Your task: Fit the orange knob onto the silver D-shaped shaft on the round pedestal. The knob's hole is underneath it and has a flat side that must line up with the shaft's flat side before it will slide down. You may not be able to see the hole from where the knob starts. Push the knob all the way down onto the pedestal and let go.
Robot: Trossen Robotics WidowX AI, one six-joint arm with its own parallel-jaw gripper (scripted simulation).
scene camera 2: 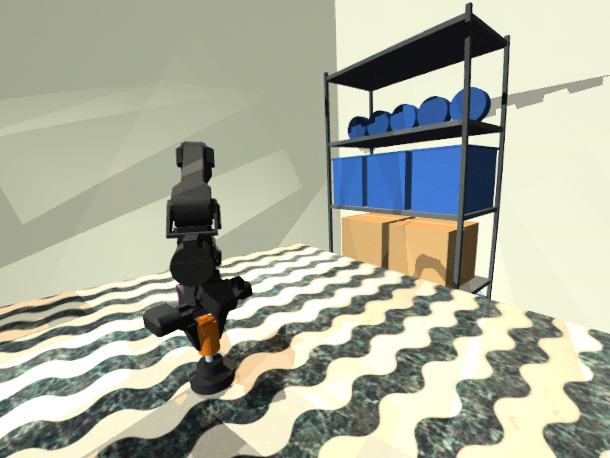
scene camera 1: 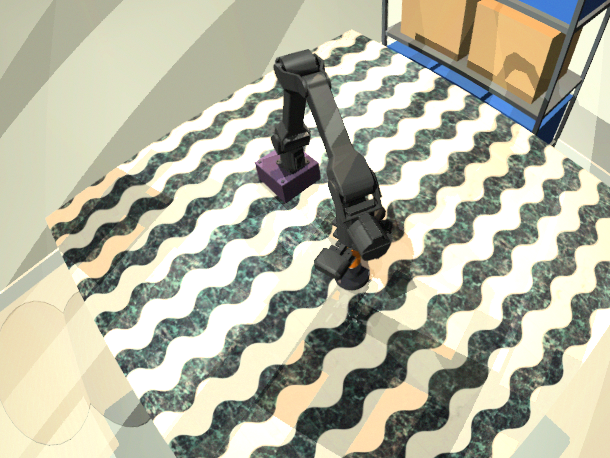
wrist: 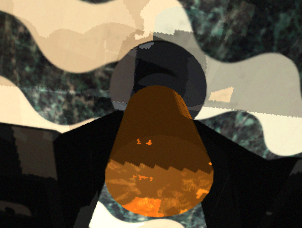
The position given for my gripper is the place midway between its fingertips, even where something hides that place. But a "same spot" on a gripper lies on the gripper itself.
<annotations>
My gripper shows in scene camera 2, in scene camera 1 and in the wrist view (156, 122). The same spot on my gripper: (scene camera 2: 189, 325) is (scene camera 1: 351, 262).
</annotations>
